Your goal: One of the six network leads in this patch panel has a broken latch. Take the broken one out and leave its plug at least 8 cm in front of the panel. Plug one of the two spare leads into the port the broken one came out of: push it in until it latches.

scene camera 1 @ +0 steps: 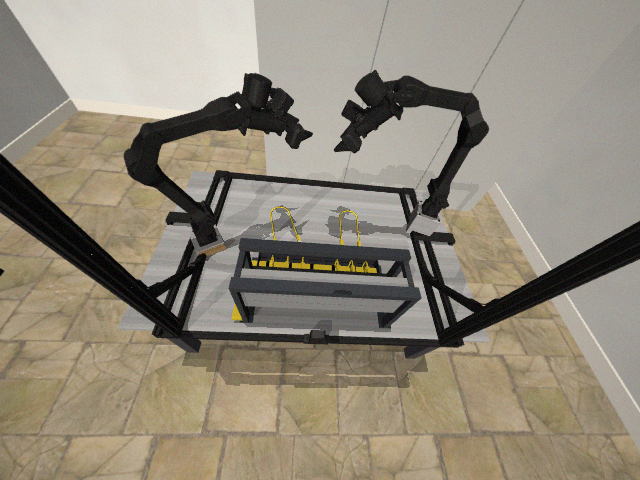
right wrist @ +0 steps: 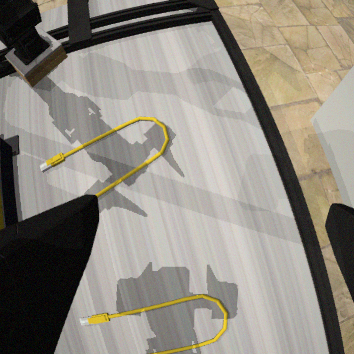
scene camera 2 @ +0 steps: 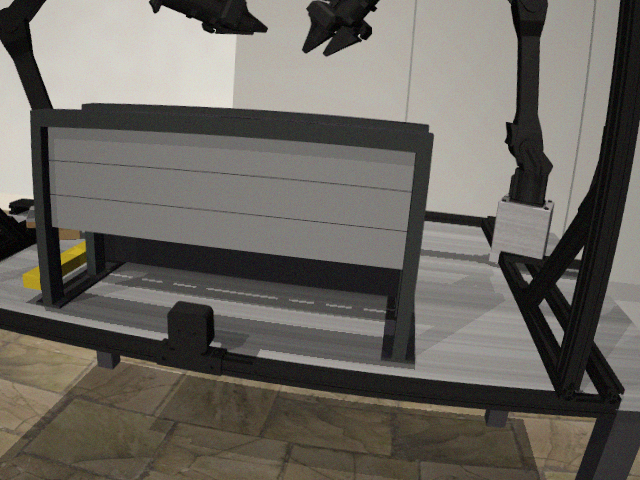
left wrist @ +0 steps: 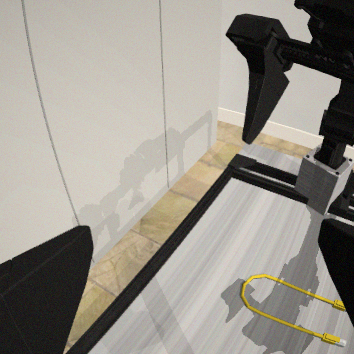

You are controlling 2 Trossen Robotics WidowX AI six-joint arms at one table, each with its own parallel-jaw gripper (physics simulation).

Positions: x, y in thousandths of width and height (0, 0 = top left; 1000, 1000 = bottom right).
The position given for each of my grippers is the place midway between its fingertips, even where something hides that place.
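My left gripper: visible in the left wrist view (592, 668), in scene camera 1 (477, 266) and in scene camera 2 (407, 66); out of frame in the right wrist view. My right gripper: visible in scene camera 1 (527, 301), scene camera 2 (491, 111), the left wrist view (826, 473) and the right wrist view (620, 600).
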